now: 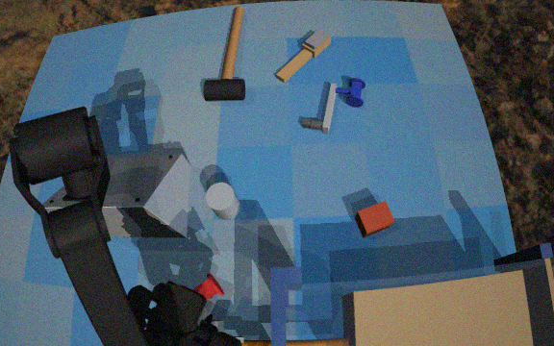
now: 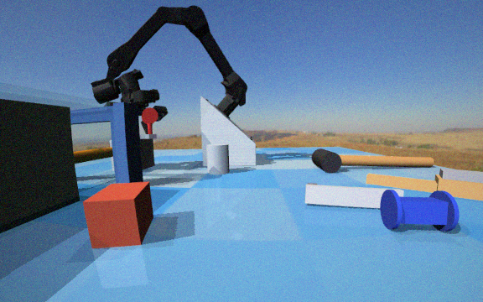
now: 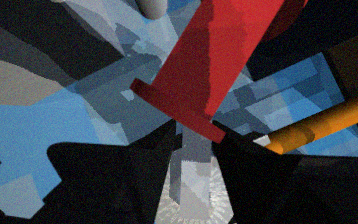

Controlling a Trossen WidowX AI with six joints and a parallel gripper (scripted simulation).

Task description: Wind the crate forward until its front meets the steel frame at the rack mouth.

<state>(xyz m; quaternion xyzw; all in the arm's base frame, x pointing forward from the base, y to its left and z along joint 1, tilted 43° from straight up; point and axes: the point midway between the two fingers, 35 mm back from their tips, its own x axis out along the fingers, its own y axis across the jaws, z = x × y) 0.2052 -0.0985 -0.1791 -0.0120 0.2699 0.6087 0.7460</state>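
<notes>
Now: the red grip 50 mm above my gripper tip, 30 mm to the left of it and 20 mm ahead of it. Also, from my gripper tip: crank with blue grip: 450 mm to the left, 240 mm ahead, 70 mm below; then frame: 140 mm ahead, 60 mm to the right, 20 mm above; then winch: 70 mm to the right, 60 mm below, 40 mm behind.
</notes>
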